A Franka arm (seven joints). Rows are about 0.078 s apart.
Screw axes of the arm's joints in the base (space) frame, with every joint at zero. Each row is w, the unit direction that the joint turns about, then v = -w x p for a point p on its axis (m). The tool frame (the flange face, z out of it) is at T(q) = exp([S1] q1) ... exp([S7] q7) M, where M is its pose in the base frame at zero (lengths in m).
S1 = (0, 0, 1, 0, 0, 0)
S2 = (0, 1, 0, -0.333, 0, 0)
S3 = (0, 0, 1, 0, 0, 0)
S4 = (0, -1, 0, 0.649, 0, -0.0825)
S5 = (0, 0, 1, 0, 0, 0)
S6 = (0, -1, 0, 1.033, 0, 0)
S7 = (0, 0, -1, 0, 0.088, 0)
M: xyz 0.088 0 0.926 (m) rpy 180 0 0 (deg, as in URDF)
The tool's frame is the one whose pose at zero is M.
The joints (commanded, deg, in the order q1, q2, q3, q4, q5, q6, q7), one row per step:
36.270 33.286 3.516 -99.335 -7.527 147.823 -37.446
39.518 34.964 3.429 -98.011 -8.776 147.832 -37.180
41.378 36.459 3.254 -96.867 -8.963 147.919 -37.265
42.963 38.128 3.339 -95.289 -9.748 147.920 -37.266
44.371 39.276 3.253 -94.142 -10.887 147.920 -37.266
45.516 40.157 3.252 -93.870 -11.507 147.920 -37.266
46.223 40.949 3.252 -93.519 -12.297 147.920 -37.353
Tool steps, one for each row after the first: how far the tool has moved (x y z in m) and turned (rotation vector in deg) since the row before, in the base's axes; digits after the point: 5 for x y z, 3 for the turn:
-0.02198 0.03207 -0.00999 -0.814 -0.298 3.723
-0.01151 0.01763 -0.00919 -0.315 0.072 1.896
-0.01060 0.01811 -0.00816 -0.363 -0.264 2.137
-0.00944 0.01418 -0.00531 -0.556 -0.617 2.081
-0.01079 0.00951 -0.00883 -0.714 0.098 1.562
-0.00657 0.00613 -0.00713 -0.687 -0.130 1.329

